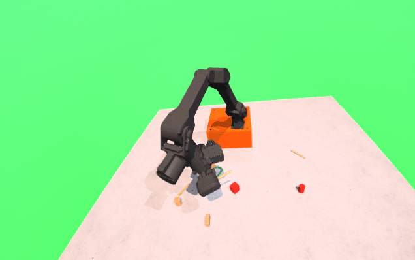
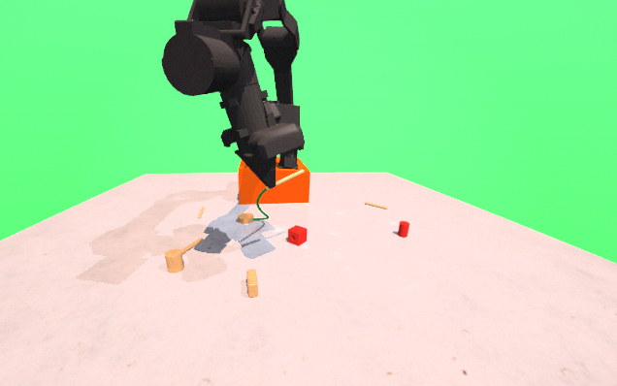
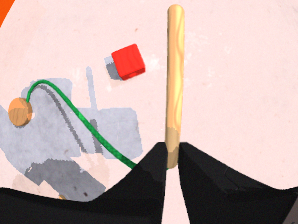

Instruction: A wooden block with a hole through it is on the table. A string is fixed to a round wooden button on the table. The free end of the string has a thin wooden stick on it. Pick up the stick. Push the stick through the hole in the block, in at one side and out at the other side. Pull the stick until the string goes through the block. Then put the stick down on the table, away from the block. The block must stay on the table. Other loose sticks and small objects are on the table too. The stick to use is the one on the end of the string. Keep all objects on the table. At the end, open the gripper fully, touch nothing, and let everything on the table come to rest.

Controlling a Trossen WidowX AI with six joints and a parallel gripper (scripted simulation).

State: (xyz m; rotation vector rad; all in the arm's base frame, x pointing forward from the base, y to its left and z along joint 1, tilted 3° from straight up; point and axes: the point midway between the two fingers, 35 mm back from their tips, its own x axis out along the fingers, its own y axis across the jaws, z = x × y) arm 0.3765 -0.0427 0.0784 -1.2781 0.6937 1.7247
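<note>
My gripper tip is 13 cm above the small wooden block, 8 cm short of it and 2 cm to the left of it. The rest, counted from my gripper tip: thin wooden stick: 1 cm to the left, 1 cm behind, 1 cm above; red cube: 12 cm below, 7 cm behind, 5 cm to the left; wooden cylinder: 16 cm to the right, 12 cm below, 3 cm ahead.
</note>
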